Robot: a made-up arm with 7 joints.
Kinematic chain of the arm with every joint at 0, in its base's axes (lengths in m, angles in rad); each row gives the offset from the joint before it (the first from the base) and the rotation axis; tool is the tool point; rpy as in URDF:
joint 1: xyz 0 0 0.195 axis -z
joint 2: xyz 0 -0.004 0.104 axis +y
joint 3: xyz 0 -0.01 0.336 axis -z
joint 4: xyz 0 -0.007 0.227 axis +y
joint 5: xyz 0 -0.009 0.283 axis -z
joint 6: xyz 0 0 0.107 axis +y
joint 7: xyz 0 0 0.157 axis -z
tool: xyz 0 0 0 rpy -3.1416 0 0
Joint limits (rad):
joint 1: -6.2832..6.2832
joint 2: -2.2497..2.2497
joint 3: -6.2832..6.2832
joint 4: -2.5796..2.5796
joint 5: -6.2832..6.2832
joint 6: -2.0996..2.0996
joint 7: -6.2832..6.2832
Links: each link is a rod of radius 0.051 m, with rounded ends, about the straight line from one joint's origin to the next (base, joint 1, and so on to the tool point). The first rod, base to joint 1, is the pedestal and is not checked.
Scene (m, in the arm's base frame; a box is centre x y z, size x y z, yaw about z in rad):
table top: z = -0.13
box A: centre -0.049 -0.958 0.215 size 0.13 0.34 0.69 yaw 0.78
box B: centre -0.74 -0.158 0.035 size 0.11 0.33 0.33 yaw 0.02
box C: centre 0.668 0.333 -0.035 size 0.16 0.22 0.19 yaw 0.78
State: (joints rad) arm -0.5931 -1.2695 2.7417 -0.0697 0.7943 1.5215 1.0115
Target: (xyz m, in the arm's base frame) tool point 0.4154 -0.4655 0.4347
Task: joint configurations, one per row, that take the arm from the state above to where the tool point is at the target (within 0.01 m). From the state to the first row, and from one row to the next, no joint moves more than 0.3 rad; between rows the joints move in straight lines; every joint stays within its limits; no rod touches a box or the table.
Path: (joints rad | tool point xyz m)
1: -0.5509 -1.0936 2.4507 -0.0395 0.5730 1.6473 0.8982 | -0.7707 -0.4858 0.5966
2: -0.5087 -0.9177 2.1598 -0.0092 0.3517 1.7731 0.7850 | -0.6668 -0.4783 0.7519
3: -0.4665 -0.7418 1.8688 0.0210 0.1304 1.8990 0.6717 | -0.5267 -0.4346 0.9085
4: -0.7273 -0.7683 1.9093 0.2868 0.1728 1.8759 0.7396 | -0.3553 -0.6176 0.8279
5: -0.9881 -0.7948 1.9498 0.5525 0.2152 1.8529 0.8076 | -0.1325 -0.7127 0.7326
6: -1.2489 -0.8212 1.9903 0.8182 0.2576 1.8299 0.8756 | 0.0973 -0.7086 0.6299
7: -1.5097 -0.8477 2.0308 1.0840 0.3000 1.8069 0.9435 | 0.2907 -0.6163 0.5279
8: -1.7705 -0.8742 2.0713 1.3497 0.3424 1.7839 1.0115 | 0.4154 -0.4655 0.4347

